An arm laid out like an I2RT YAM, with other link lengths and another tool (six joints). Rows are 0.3 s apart.
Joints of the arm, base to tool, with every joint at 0 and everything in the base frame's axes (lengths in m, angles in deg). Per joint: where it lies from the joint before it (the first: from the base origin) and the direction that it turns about. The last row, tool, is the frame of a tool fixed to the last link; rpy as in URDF.
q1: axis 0 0 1 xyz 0 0 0.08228
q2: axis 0 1 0 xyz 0.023 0.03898 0.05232
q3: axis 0 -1 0 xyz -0.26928 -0.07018 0
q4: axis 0 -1 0 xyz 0.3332 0.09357 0.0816
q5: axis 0 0 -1 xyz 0.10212 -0.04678 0.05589
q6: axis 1 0 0 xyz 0.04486 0 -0.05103
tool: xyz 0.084 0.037 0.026 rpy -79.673 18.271 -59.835
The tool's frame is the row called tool.
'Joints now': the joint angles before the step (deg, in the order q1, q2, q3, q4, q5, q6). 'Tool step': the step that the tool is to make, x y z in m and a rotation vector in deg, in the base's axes. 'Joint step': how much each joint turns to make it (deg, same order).
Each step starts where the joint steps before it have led.
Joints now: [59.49, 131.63, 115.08, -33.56, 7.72, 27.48]
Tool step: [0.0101, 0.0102, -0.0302, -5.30, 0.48, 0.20]
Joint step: [-0.07, 8.04, 9.96, -6.49, 1.64, -1.62]
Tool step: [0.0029, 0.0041, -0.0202, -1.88, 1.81, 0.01]
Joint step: [-0.12, 4.28, 4.79, -3.09, -0.57, 0.23]
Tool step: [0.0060, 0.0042, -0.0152, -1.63, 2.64, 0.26]
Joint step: [-0.50, 5.97, 8.62, -5.42, -1.62, 0.09]
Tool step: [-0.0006, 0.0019, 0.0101, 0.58, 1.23, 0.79]
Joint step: [-0.18, 1.18, 3.71, -2.65, -1.66, -0.17]
